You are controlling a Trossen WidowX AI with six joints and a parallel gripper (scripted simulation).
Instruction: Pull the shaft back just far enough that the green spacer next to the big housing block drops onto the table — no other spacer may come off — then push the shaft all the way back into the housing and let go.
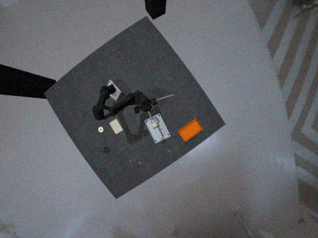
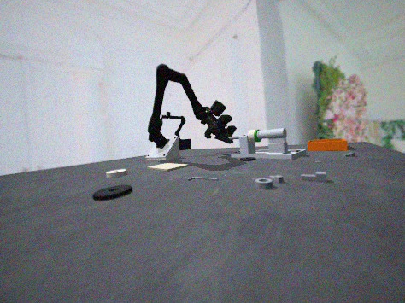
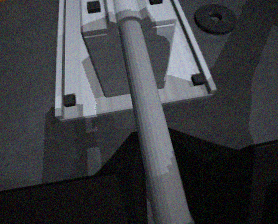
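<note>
My gripper tip is now 50 mm short of the grey shaft and 20 mm below it. Round my gripper tip: cream spacer: 110 mm ahead, 10 mm to the right, 20 mm above; cream tile: 50 mm behind, 330 mm to the right, 50 mm below; green spacer: 130 mm ahead, 10 mm to the right, 20 mm above.
</note>
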